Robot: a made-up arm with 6 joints.
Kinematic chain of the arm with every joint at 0, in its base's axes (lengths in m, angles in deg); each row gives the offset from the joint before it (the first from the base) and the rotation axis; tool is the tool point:
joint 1: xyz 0 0 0.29 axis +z
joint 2: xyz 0 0 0 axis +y
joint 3: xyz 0 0 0.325 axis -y
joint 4: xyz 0 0 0 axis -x
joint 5: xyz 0.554 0 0 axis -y
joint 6: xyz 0 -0.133 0 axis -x
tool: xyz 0 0 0
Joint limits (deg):
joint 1: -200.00..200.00
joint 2: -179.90..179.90
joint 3: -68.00..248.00
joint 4: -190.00..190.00
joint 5: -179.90..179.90
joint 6: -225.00..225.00
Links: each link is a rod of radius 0.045 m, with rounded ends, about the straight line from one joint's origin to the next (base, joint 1, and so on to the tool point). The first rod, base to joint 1, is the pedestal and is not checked.
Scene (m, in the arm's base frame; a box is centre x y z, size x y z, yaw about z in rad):
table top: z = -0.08
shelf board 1: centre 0.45 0.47 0 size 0.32 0.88 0.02 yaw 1.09
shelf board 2: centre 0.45 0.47 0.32 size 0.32 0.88 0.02 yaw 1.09
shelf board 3: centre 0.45 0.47 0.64 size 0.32 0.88 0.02 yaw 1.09
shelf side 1: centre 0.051 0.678 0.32 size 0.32 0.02 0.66 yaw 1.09
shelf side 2: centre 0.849 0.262 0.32 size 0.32 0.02 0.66 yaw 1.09
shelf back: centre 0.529 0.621 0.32 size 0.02 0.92 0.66 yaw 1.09
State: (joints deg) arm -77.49 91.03 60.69 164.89 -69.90 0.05
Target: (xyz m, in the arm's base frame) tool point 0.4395 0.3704 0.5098
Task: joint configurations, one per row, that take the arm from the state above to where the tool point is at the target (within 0.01 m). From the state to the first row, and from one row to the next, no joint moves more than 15 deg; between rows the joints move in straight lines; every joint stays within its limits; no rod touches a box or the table.
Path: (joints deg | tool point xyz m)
1: -62.60 78.41 50.88 167.19 -69.90 0.05 | 0.4940 -0.6712 0.1254
2: -47.71 65.79 41.06 169.48 -69.90 0.05 | 0.6416 -0.5110 0.2136
3: -32.82 53.16 31.25 171.78 -69.90 0.05 | 0.7278 -0.3128 0.2958
4: -17.93 40.54 21.44 174.08 -69.90 0.05 | 0.7441 -0.1017 0.3687
5: -3.04 27.92 11.63 176.37 -69.90 0.05 | 0.6924 0.0961 0.4299
6: 11.86 15.30 1.81 178.67 -69.90 0.05 | 0.5845 0.2586 0.4772
7: 26.75 2.68 -8.00 180.97 -69.90 0.05 | 0.4395 0.3704 0.5098

